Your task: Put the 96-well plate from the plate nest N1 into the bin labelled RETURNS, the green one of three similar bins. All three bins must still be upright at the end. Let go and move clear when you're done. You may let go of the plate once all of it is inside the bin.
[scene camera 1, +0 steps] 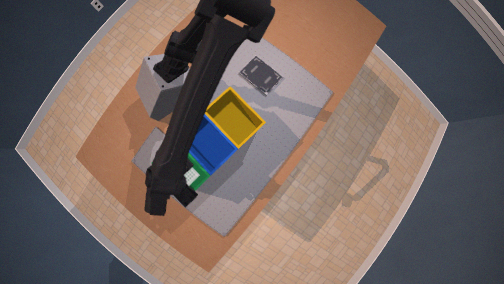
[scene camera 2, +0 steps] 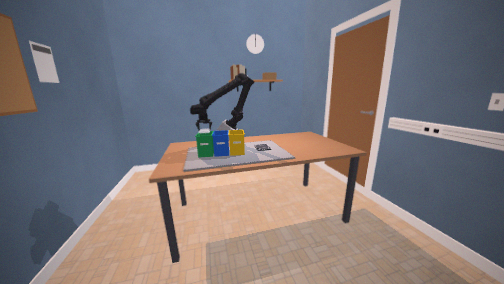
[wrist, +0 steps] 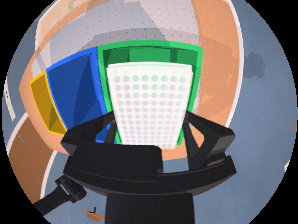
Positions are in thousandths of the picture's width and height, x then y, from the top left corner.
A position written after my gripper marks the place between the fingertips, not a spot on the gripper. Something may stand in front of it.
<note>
I see my gripper (wrist: 502, 507), a green bin (wrist: 374, 239), a white 96-well plate (wrist: 539, 565), a yellow bin (scene camera 1: 475, 435), a blue bin (scene camera 1: 416, 516) and a plate nest (scene camera 1: 523, 252).
The yellow bin is seen too in the wrist view (wrist: 136, 400). The blue bin is seen too in the wrist view (wrist: 243, 382).
</note>
